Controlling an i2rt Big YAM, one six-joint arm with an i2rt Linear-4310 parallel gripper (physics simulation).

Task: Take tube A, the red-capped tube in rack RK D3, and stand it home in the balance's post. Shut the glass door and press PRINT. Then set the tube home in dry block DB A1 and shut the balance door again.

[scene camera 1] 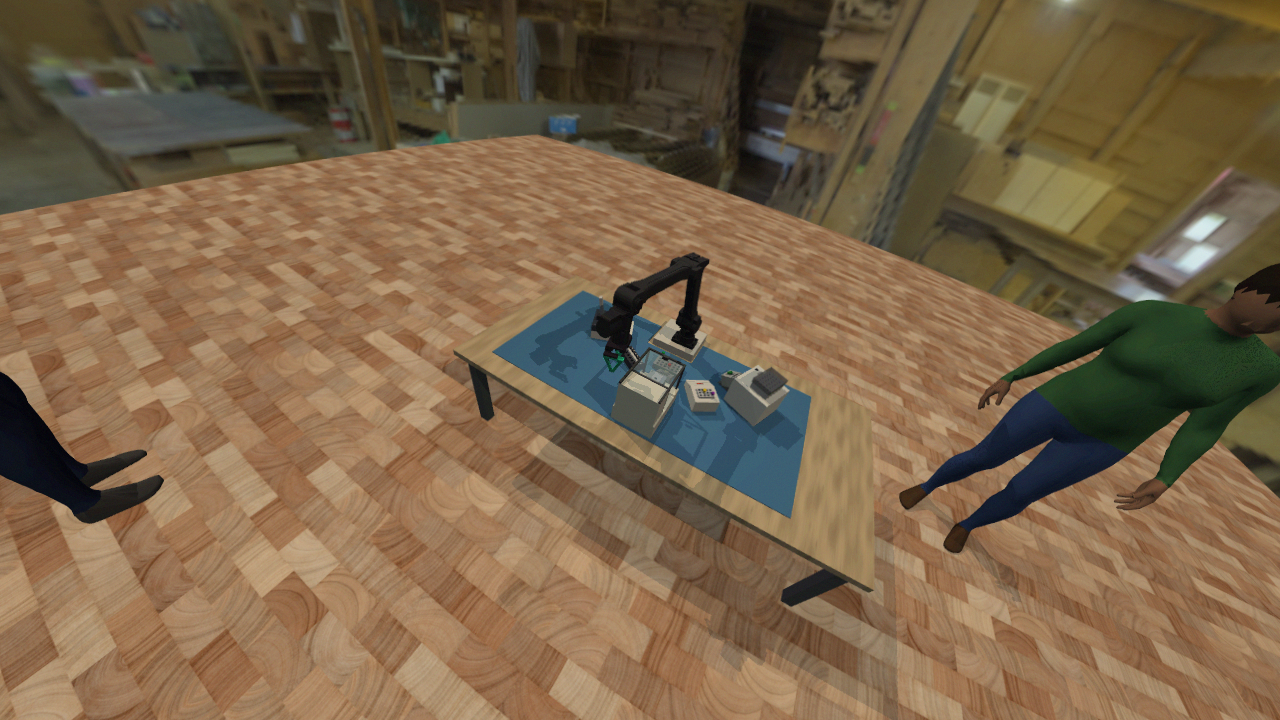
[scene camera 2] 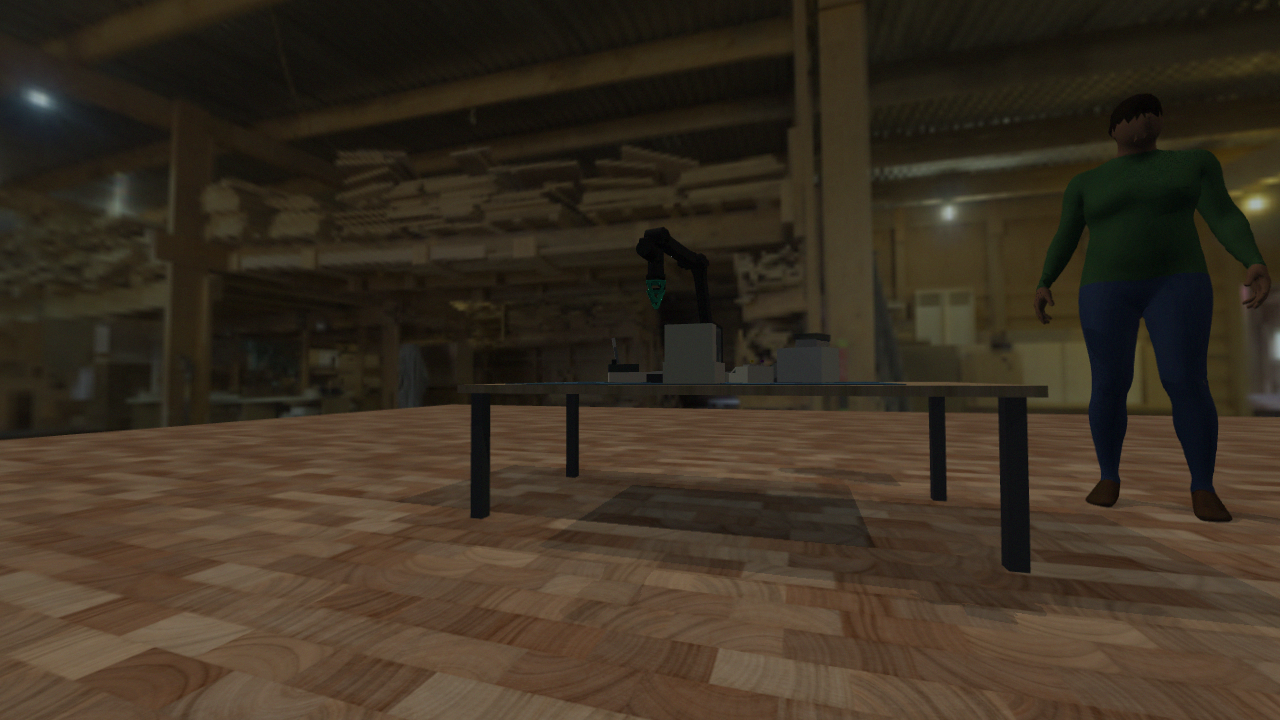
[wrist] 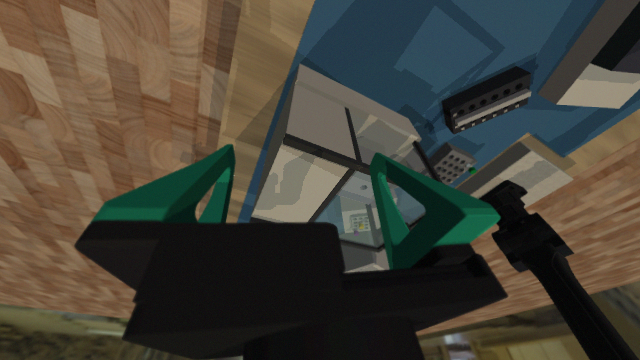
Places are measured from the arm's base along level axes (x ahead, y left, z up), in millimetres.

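Pixels of known places: gripper, fingertip midpoint: [scene camera 1: 615, 363] [scene camera 2: 656, 306] [wrist: 307, 156]; arm's base at its link origin: [scene camera 1: 684, 341] [wrist: 495, 197].
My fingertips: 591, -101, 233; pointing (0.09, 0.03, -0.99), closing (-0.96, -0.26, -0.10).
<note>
For each thing: its top centre in the pictures, then the offset to it from my fingertips, as dx, dy, dz. "*": a spot on its surface instead. Level surfaces: height alone.
- balance at its top centre: [wrist: 374, 226] [scene camera 2: 697, 323] [scene camera 1: 660, 364] -151, +118, -49
- grey rack at its top centre: [wrist: 443, 174] [scene camera 1: 669, 363] -393, +101, -242
- black holed strip rack at its top centre: [wrist: 493, 109] [scene camera 2: 662, 371] [scene camera 1: 632, 353] -325, -64, -224
- blue mat at its surface level: dz -272
- pale device with a dark top, surface spot: [wrist: 590, 90] * -458, -167, -227
- pale box with a grey top, top centre: [wrist: 378, 292] [scene camera 2: 797, 335] [scene camera 1: 759, 369] -431, +476, -82
My gripper [scene camera 1: 614, 361] [scene camera 2: 656, 307] [wrist: 307, 156] is open and empty, with green fingers. It hangs high above the table beside the balance [scene camera 1: 639, 404] [scene camera 2: 690, 353] [wrist: 320, 119]. The balance has a pale body and a dark-framed glass chamber; its round post [wrist: 364, 187] shows through the glass in the wrist view. I cannot tell how far the door is open. A grey rack [wrist: 448, 167] with a green cap at its edge stands past the chamber, partly behind a finger. The red-capped tube does not show. A pale block [scene camera 1: 702, 394] [wrist: 351, 225] with coloured caps looks like the dry block.
A black holed strip rack [wrist: 487, 100] lies on the blue mat [scene camera 1: 550, 347] [wrist: 500, 30]. A pale device with a dark top [wrist: 590, 90] stands beyond it. A pale box with a grey top [scene camera 1: 754, 398] [scene camera 2: 806, 363] stands right of the balance. The arm's base plate [wrist: 542, 172] is near the rack.
</note>
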